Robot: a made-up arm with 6 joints. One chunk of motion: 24 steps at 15 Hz.
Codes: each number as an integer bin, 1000 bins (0 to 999) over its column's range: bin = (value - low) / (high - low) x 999, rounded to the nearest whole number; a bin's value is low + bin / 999 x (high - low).
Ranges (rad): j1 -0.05..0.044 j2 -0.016..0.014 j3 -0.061..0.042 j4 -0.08..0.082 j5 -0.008..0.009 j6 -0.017..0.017
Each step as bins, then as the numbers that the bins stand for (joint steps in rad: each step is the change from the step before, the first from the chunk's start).
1 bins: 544 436 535 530 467 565
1 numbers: 0.00119 -0.00291 -0.00584 0.00595 -0.00005 0.00223
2 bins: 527 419 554 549 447 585
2 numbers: -0.00041 -0.00342 -0.00388 0.00903 -0.00039 0.00291
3 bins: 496 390 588 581 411 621
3 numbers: -0.00333 -0.00429 -0.00038 0.01422 -0.00101 0.00414
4 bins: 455 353 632 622 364 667
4 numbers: -0.00719 -0.00540 0.00416 0.02086 -0.00181 0.00570
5 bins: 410 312 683 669 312 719
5 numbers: -0.01142 -0.00663 0.00942 0.02849 -0.00269 0.00747
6 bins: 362 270 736 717 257 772
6 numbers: -0.01594 -0.00789 0.01488 0.03627 -0.00363 0.00927
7 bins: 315 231 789 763 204 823
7 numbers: -0.02036 -0.00906 0.02035 0.04373 -0.00453 0.01101
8 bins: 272 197 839 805 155 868
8 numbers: -0.02441 -0.01008 0.02550 0.05054 -0.00536 0.01254
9 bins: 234 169 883 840 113 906
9 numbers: -0.02798 -0.01092 0.03004 0.05622 -0.00608 0.01383
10 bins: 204 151 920 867 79 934
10 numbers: -0.03080 -0.01147 0.03385 0.06059 -0.00666 0.01479
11 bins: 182 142 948 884 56 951
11 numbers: -0.03287 -0.01174 0.03674 0.06335 -0.00705 0.01537
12 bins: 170 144 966 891 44 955
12 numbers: -0.03400 -0.01168 0.03860 0.06449 -0.00725 0.01550
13 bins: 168 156 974 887 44 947
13 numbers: -0.03419 -0.01132 0.03942 0.06384 -0.00725 0.01523
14 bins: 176 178 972 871 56 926
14 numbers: -0.03344 -0.01065 0.03922 0.06124 -0.00705 0.01452
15 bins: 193 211 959 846 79 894
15 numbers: -0.03184 -0.00966 0.03788 0.05719 -0.00666 0.01343
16 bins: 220 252 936 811 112 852
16 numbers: -0.02930 -0.00843 0.03550 0.05151 -0.00609 0.01200
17 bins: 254 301 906 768 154 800
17 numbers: -0.02610 -0.00696 0.03241 0.04454 -0.00538 0.01023
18 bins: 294 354 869 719 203 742
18 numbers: -0.02234 -0.00537 0.02860 0.03659 -0.00455 0.00825
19 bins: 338 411 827 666 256 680
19 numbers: -0.01820 -0.00366 0.02427 0.02800 -0.00364 0.00614
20 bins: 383 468 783 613 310 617
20 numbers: -0.01396 -0.00195 0.01973 0.01941 -0.00272 0.00400
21 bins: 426 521 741 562 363 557
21 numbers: -0.00992 -0.00035 0.01540 0.01114 -0.00182 0.00196
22 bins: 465 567 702 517 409 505
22 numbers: -0.00625 0.00103 0.01138 0.00384 -0.00104 0.00019
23 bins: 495 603 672 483 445 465
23 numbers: -0.00342 0.00211 0.00829 -0.00168 -0.00043 -0.00117
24 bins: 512 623 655 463 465 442
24 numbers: -0.00182 0.00271 0.00653 -0.00492 -0.00009 -0.00196
